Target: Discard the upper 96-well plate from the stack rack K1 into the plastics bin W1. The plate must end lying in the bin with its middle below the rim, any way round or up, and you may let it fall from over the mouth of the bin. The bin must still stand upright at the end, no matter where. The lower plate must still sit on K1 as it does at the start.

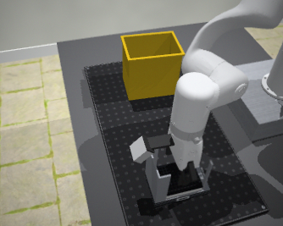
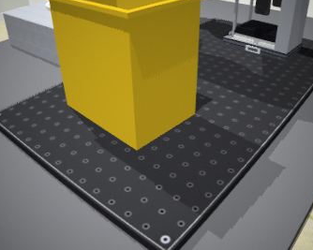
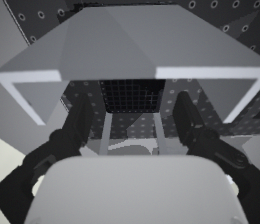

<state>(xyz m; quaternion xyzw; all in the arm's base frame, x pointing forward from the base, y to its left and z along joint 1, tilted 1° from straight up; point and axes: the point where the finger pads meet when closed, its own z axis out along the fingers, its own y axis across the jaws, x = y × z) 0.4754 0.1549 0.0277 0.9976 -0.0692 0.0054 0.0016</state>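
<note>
My gripper is now 6 cm above the black 96-well plate. The rest, counted from my hand: tall grey rack wall: 7 cm ahead, 1 cm to the right, 2 cm below; yellow plastics bin W1: 10 cm behind, 39 cm to the right, 1 cm below; white 96-well plate: 7 cm below.
</note>
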